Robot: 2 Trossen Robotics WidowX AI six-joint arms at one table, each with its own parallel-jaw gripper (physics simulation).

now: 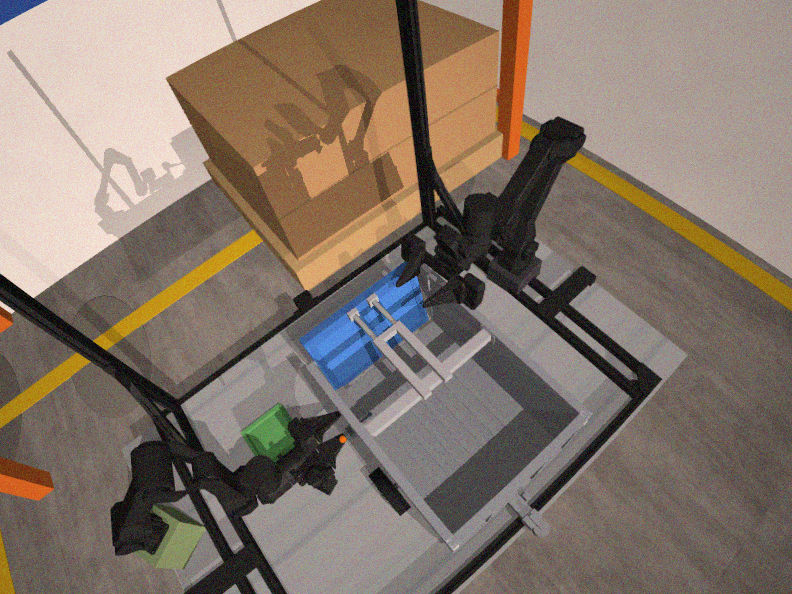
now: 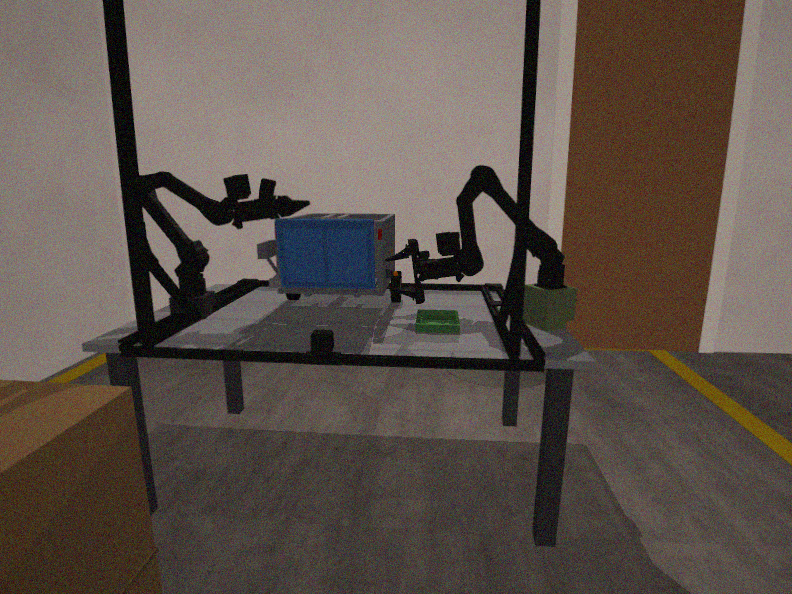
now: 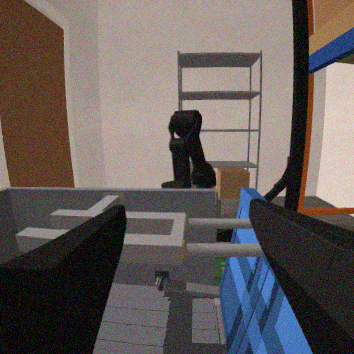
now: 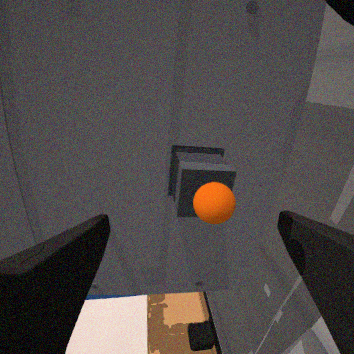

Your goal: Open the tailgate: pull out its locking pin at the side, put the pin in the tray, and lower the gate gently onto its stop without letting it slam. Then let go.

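Frame: origin at the left arm's base, x ahead, y left, z up, level; metres.
Where they show: left gripper, between the fingertips: [image 1: 409, 295] [image 2: 308, 202] [image 3: 187, 210]; right gripper, between the fingertips: [image 1: 344, 423] [image 2: 387, 275] [image 3: 176, 270] [image 4: 194, 221]; left arm's base, origin of its link: [image 1: 515, 262] [image 2: 192, 294]; right arm's base, origin of its link: [image 1: 150, 533] [image 2: 550, 286].
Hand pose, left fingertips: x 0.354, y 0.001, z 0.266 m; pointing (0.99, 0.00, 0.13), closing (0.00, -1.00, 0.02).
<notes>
Each offset is from my left fingertips to the centre of the thing. "spot": to the spot under its first point.
The blue tailgate [image 1: 339, 361] [image 2: 326, 255] [image 3: 250, 300] stands upright at the end of the grey trailer [image 2: 385, 258] [image 3: 150, 200]. The pin's orange knob [image 1: 342, 439] [image 2: 395, 273] [image 4: 214, 202] sticks out at the trailer's side, in front of a dark square block {spot: dy +0.037, dx +0.242, dz -0.206 m} [image 4: 200, 166]. My right gripper [image 1: 340, 427] [image 4: 194, 221] is open, its fingers on either side of the knob without touching it. My left gripper [image 1: 413, 294] [image 3: 187, 210] is open and empty above the gate's upper edge. The green tray {dy -0.115, dx +0.365, dz -0.318 m} [image 1: 268, 431] [image 2: 438, 329] lies on the table beside the trailer, near my right arm.
A light grey frame {spot: dy +0.070, dx +0.099, dz -0.041 m} [image 1: 401, 367] [image 3: 155, 216] spans the trailer's top, with two rods {dy -0.006, dx +0.088, dz -0.049 m} [image 3: 220, 223] reaching to the gate. Black rails edge the table, and a small black block [image 2: 321, 340] stands on one rail. Large cartons [image 1: 358, 191] stand beyond the table. A green block [image 2: 550, 306] stands beneath my right arm's base.
</notes>
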